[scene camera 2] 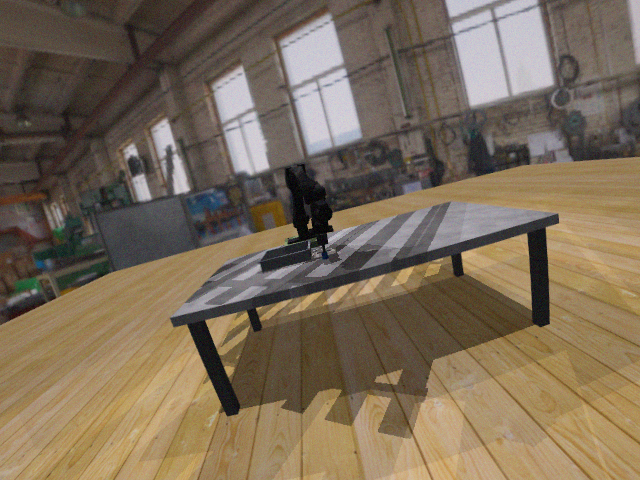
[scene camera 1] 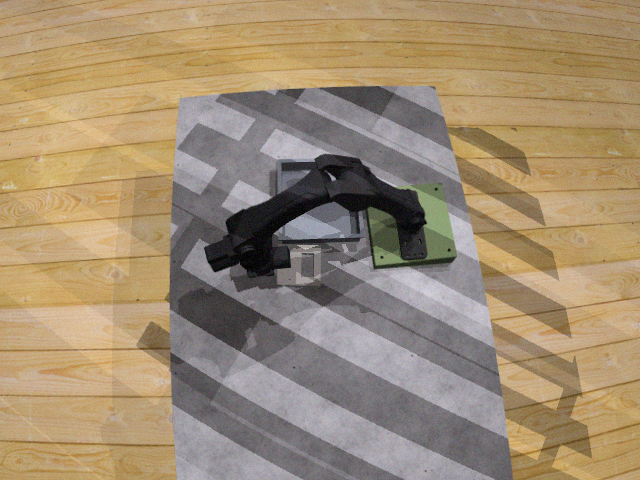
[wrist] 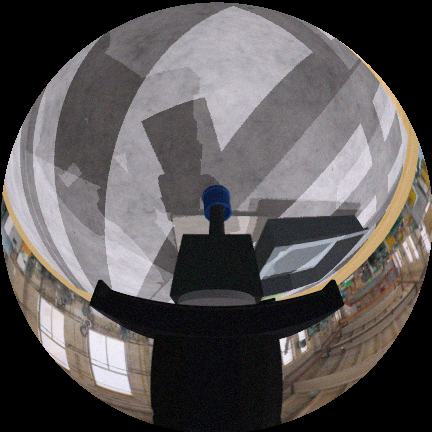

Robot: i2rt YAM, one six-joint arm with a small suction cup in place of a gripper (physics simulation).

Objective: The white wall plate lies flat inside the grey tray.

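Observation:
The white wall plate (scene camera 1: 293,269) (scene camera 2: 315,253) (wrist: 190,223) lies flat on the table outside the grey tray, beside its near wall in scene view 1. Its rectangular opening shows in that view. The grey tray (scene camera 1: 320,240) (scene camera 2: 284,257) (wrist: 295,231) stands upright, partly hidden by the arm in scene view 1. My blue suction cup (scene camera 2: 324,255) (wrist: 216,194) points down, low at the plate's outer edge. In the wrist view its tip shows past that edge, over shadowed table, and the cup holds nothing. The cup itself is hidden under the wrist in scene view 1.
A green base block (scene camera 1: 436,222) carries the arm and stands beside the tray. The black arm (scene camera 1: 289,204) (scene camera 2: 299,201) arches over the tray. The grey table (scene camera 1: 361,413) (scene camera 2: 496,222) has striped shadows across it, with a wooden floor (scene camera 1: 77,232) around it.

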